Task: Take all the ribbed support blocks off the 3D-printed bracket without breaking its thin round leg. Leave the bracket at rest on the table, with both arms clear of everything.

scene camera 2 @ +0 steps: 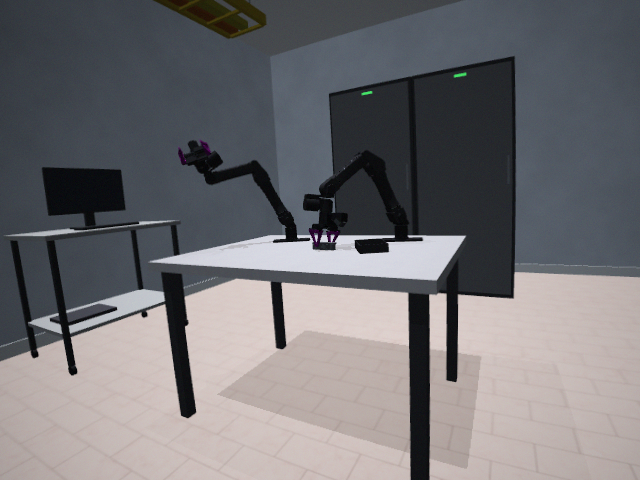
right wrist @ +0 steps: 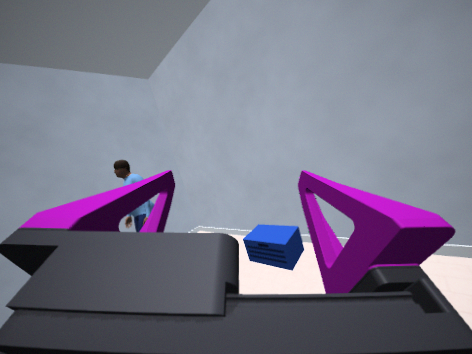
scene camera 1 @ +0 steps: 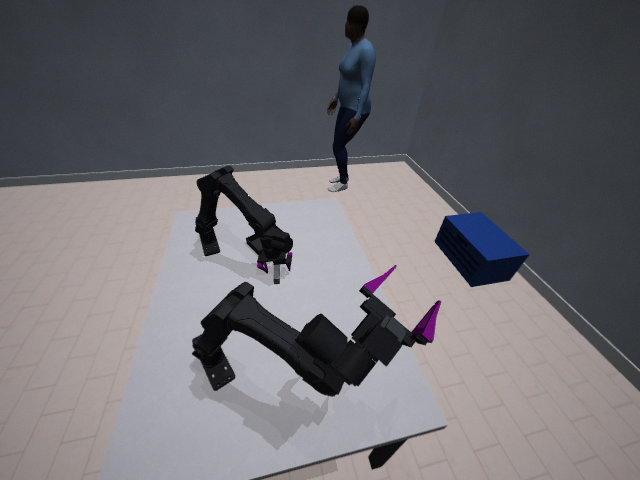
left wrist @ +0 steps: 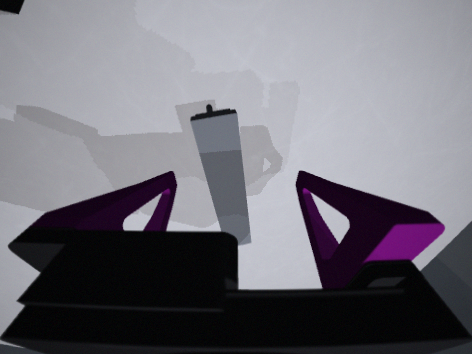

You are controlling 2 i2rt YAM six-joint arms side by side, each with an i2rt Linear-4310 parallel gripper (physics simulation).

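Note:
A long grey piece (scene camera 1: pixel 276 273) (scene camera 2: pixel 324 246) (left wrist: pixel 222 175) lies on the table (scene camera 1: pixel 170 310) (scene camera 2: pixel 289 267); a dark strip and a small black peg show at its far end in the left wrist view. Which part is bracket and which are support blocks, I cannot tell. The thin round leg is not clearly seen apart from that peg. My left gripper (scene camera 1: pixel 278 268) (scene camera 2: pixel 324 241) (left wrist: pixel 236 177) is open, pointing down close over the piece, its fingers on either side. Contact cannot be made out. My right gripper (scene camera 1: pixel 417 283) (scene camera 2: pixel 191 146) (right wrist: pixel 236 177) is open and empty, raised high and far from the piece.
A low black box (scene camera 2: pixel 371 246) stands on the table beside the piece, partly hidden behind the left arm in scene camera 1. A blue cabinet (scene camera 1: pixel 483 248) (right wrist: pixel 274 245) stands on the floor. A person (scene camera 1: pixel 356 77) stands beyond the table. A cart (scene camera 2: pixel 111 228) holds a monitor (scene camera 2: pixel 84 191).

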